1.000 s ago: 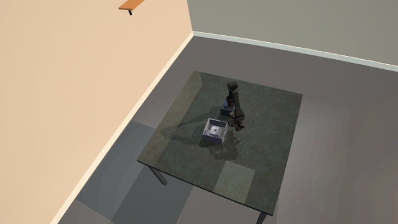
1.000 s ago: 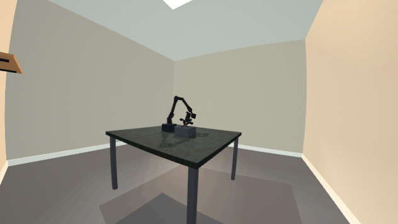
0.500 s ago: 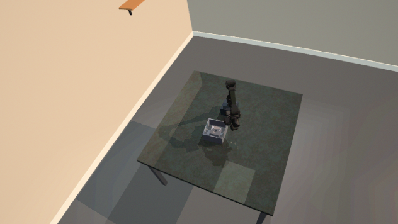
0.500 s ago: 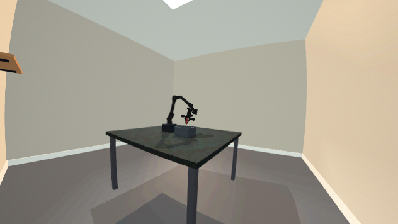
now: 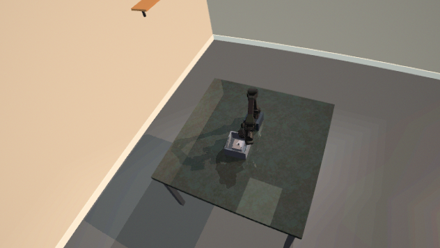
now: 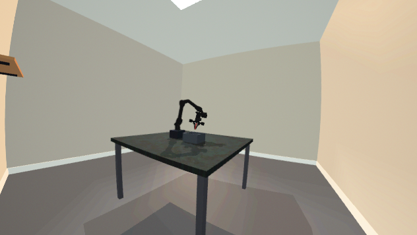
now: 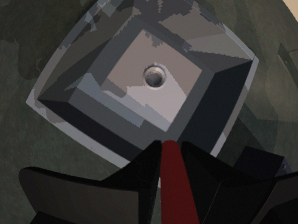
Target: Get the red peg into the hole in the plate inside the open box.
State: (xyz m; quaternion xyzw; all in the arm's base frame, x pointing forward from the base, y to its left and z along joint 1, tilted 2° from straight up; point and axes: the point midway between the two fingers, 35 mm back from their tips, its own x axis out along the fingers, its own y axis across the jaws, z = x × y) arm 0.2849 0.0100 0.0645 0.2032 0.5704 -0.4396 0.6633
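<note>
My gripper tip is now 90 mm above the light plate, 50 mm to the left of it and 30 mm short of it. From my gripper tip the other things lie so: red peg: 30 mm above, 10 mm to the left; then grey box: 110 mm below, 50 mm to the right, 30 mm ahead.
</note>
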